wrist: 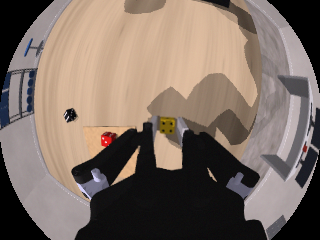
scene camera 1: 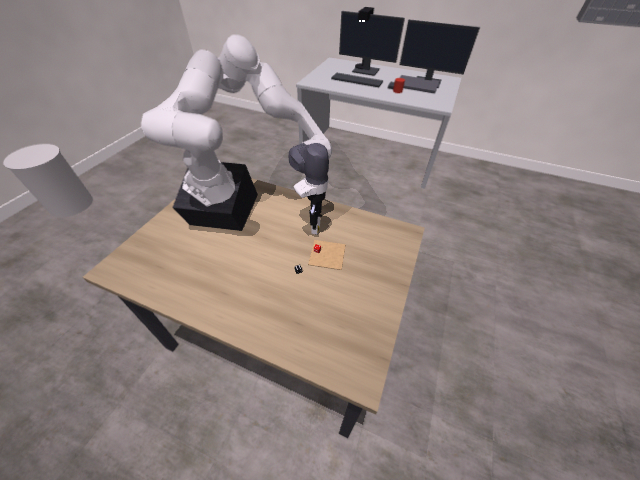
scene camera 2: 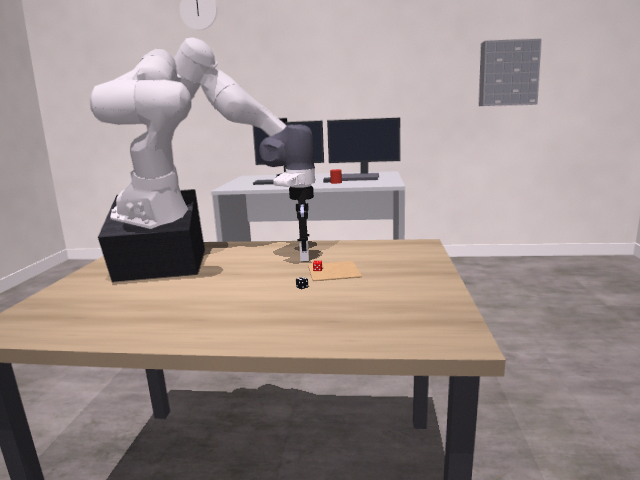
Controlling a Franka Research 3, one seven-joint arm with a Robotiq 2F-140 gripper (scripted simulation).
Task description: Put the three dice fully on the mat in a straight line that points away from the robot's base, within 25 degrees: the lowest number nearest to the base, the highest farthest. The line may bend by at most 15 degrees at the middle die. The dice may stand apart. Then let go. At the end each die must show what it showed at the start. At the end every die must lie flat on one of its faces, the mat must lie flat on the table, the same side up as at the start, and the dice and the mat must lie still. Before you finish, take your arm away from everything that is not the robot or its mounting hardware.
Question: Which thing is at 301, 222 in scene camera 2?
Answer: My gripper.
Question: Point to a tan mat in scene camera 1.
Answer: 331, 255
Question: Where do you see a tan mat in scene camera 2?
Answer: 336, 270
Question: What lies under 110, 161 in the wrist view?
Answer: My gripper.
